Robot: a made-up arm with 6 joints. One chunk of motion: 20 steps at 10 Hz.
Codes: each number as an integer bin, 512 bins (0 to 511) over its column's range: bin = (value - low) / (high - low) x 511, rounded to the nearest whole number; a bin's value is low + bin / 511 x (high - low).
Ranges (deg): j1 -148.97..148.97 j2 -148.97..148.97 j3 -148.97..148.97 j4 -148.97..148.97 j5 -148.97..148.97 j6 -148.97..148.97
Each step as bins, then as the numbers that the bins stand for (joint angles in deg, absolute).
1 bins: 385 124 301 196 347 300
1 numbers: 75.51 -76.67 26.53 -34.69 53.35 25.95
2 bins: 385 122 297 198 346 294
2 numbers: 75.51 -77.84 24.20 -33.53 52.77 22.45
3 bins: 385 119 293 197 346 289
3 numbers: 75.51 -79.59 21.86 -34.11 52.77 19.53
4 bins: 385 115 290 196 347 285
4 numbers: 75.51 -81.92 20.12 -34.69 53.35 17.20
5 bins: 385 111 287 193 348 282
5 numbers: 75.51 -84.25 18.37 -36.44 53.93 15.45
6 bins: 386 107 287 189 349 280
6 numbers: 76.09 -86.58 18.37 -38.77 54.52 14.28
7 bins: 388 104 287 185 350 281
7 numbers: 77.25 -88.33 18.37 -41.11 55.10 14.87
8 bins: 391 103 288 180 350 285
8 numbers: 79.00 -88.92 18.95 -44.02 55.10 17.20
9 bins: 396 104 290 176 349 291
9 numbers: 81.92 -88.33 20.12 -46.35 54.52 20.70
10 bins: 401 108 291 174 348 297
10 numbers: 84.83 -86.00 20.70 -47.52 53.93 24.20
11 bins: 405 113 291 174 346 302
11 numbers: 87.17 -83.09 20.70 -47.52 52.77 27.11
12 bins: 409 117 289 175 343 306
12 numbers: 89.50 -80.75 19.53 -46.94 51.02 29.44
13 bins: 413 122 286 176 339 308
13 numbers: 91.83 -77.84 17.78 -46.35 48.68 30.61
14 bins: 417 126 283 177 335 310
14 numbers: 94.16 -75.51 16.03 -45.77 46.35 31.78
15 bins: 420 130 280 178 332 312
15 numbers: 95.91 -73.17 14.28 -45.19 44.60 32.94
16 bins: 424 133 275 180 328 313
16 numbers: 98.24 -71.42 11.37 -44.02 42.27 33.53
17 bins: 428 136 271 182 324 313
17 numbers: 100.58 -69.67 9.04 -42.85 39.94 33.53
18 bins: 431 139 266 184 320 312
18 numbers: 102.33 -67.93 6.12 -41.69 37.61 32.94
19 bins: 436 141 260 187 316 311
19 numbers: 105.24 -66.76 2.62 -39.94 35.27 32.36
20 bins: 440 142 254 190 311 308
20 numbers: 107.57 -66.18 -0.87 -38.19 32.36 30.61
